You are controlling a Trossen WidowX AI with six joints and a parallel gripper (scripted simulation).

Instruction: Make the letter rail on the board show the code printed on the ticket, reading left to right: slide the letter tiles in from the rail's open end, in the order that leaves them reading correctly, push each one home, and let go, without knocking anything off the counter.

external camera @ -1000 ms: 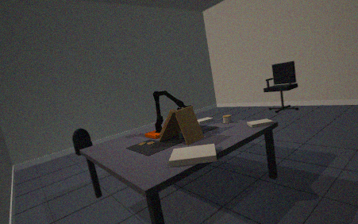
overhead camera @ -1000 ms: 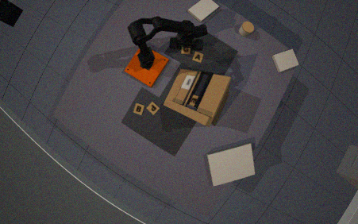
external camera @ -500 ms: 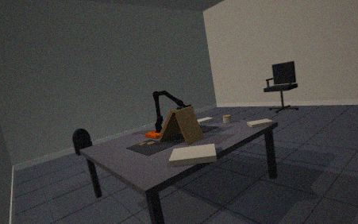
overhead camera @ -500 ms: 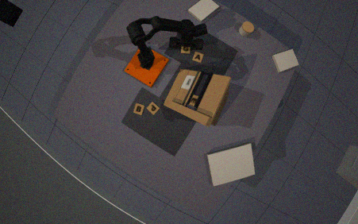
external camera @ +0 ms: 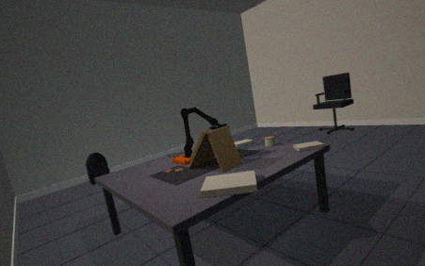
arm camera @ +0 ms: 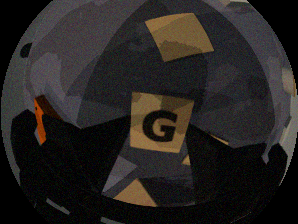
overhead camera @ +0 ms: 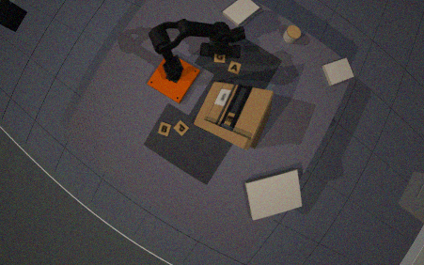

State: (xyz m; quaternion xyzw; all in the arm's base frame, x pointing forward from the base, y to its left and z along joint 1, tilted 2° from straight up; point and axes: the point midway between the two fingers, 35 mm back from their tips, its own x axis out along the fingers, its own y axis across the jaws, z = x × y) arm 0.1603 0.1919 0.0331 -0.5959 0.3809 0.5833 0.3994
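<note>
Right now my gripper tip is 11 cm short of the white ticket, 20 cm to the left of it and 7 cm below it. Also, from my gripper tip: small cup (29 cm ahead, 32 cm to the left, 1 cm above); then white slab (57 cm ahead, 50 cm to the right); then dark mat (4 cm ahead, 21 cm to the right, 2 cm below).
</note>
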